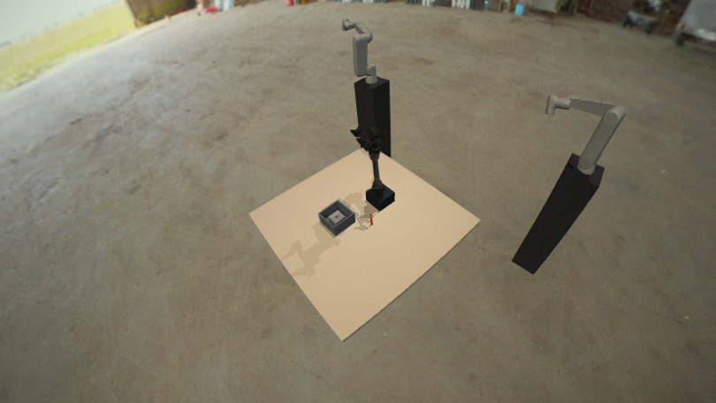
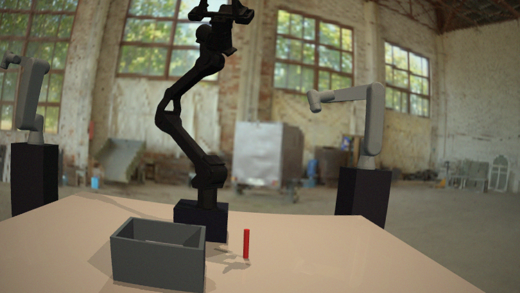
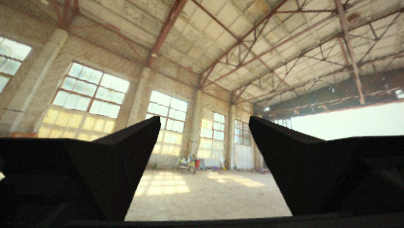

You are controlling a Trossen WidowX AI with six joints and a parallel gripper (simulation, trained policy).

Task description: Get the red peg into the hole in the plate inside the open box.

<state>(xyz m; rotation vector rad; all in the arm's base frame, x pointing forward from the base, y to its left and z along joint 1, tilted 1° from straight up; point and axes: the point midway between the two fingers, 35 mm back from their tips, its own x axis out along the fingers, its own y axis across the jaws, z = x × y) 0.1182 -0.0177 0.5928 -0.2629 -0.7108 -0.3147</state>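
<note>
Right now the red peg is 40 mm ahead of my gripper tip, 130 mm to the left of it and 670 mm below it. From my gripper tip the other things lie so: grey box: 180 mm ahead, 80 mm to the right, 680 mm below; then plate: 180 mm ahead, 80 mm to the right, 660 mm below.
</note>
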